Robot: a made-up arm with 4 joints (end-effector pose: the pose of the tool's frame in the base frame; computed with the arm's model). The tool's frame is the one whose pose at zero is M. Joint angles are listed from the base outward.
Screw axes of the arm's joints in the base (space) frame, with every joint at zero. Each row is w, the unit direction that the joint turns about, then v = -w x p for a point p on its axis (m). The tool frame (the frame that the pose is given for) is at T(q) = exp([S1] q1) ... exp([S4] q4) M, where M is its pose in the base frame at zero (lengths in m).
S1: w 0 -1 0 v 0.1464 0 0
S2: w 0 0 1 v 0.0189 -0.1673 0
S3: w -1 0 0 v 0 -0.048 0.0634
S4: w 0 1 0 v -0.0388 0 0.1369
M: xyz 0.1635 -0.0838 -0.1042 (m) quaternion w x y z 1 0 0 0
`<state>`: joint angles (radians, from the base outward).
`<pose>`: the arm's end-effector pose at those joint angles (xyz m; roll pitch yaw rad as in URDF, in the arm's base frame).
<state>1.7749 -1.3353 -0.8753 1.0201</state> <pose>0.2403 0.1609 0.3659 2.0834 -1.0221 -0.7517</pose>
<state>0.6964 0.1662 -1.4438 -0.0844</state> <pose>0.2813 0.1920 0.0384 1.3749 -0.7042 0.1083</pose>
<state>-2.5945 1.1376 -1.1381 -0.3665</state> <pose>-0.2286 0.1039 0.3442 -2.4201 0.5073 2.1920</pose>
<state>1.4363 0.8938 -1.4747 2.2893</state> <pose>0.2495 -0.1238 0.2101 2.2430 1.4949 -2.5282</pose>
